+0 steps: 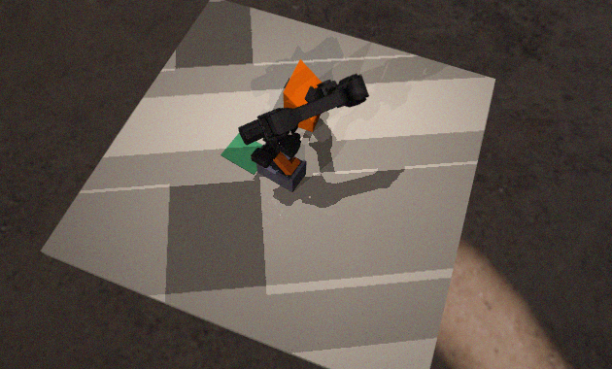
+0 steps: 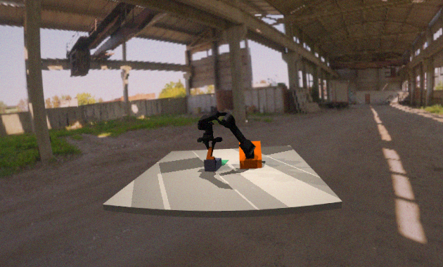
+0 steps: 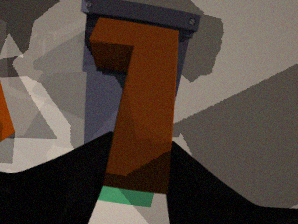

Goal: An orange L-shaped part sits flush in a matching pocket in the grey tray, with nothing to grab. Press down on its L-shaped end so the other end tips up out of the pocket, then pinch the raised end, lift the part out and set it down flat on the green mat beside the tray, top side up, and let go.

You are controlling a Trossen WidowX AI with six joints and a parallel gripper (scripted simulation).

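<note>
My gripper tip is 150 mm above the green mat, 140 mm to the left of it and 40 mm past it. From my gripper tip the other things lie so: orange L-shaped part (30 mm to the left, 30 mm below, 10 mm behind).
</note>
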